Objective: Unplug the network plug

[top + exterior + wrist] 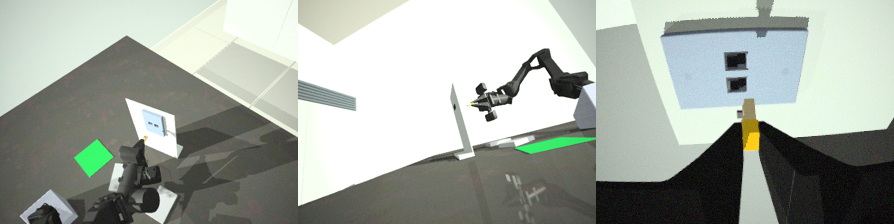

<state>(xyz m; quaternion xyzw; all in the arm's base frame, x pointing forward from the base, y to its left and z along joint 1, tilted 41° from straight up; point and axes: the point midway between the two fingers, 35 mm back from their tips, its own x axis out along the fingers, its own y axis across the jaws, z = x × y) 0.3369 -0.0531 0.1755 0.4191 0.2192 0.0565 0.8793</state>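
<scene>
Right now the green marked square is 110 mm behind my gripper tip, 220 mm to the left of it and 210 mm below it. The rest, counted from my gripper tip: network plug (10 mm ahead).
</scene>
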